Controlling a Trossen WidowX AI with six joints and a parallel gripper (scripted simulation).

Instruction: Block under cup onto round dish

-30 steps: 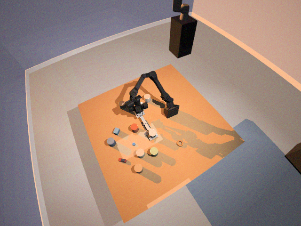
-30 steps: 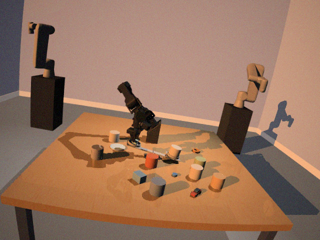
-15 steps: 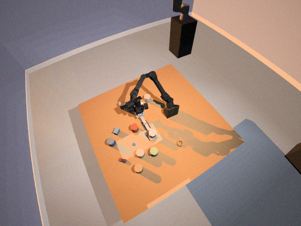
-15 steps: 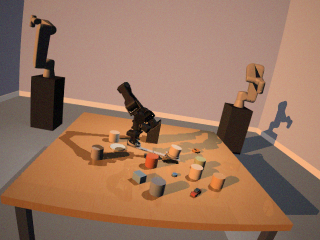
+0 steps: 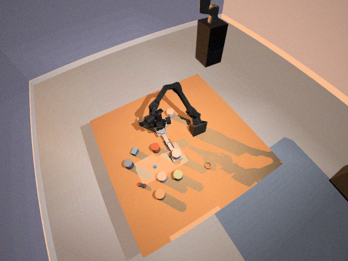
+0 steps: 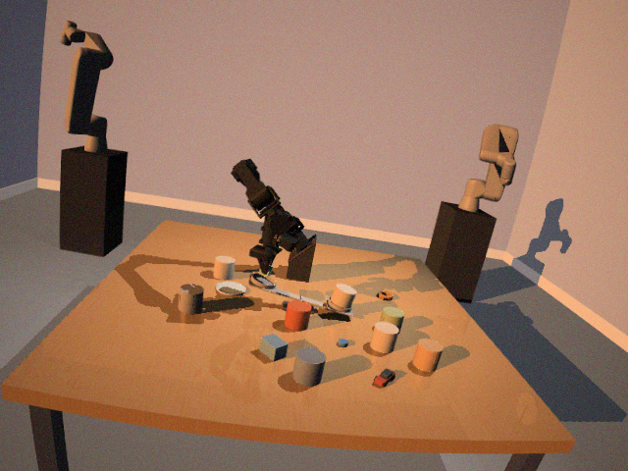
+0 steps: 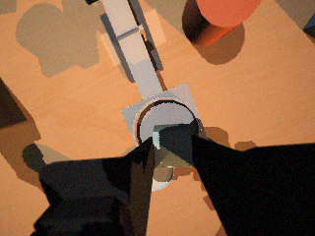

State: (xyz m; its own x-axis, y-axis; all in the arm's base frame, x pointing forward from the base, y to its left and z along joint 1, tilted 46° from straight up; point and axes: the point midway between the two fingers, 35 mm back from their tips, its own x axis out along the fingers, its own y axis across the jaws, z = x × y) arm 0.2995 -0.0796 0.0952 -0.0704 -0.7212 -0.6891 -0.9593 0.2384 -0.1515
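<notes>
My gripper tip is 110 mm to the left of the round dish, 110 mm above it and 70 mm past it. Round my gripper tip: small balance: 120 mm to the left, 70 mm below, 10 mm behind; then pale green block: 10 mm above; then red cylinder: 110 mm ahead, 100 mm to the left, 70 mm below.
</notes>
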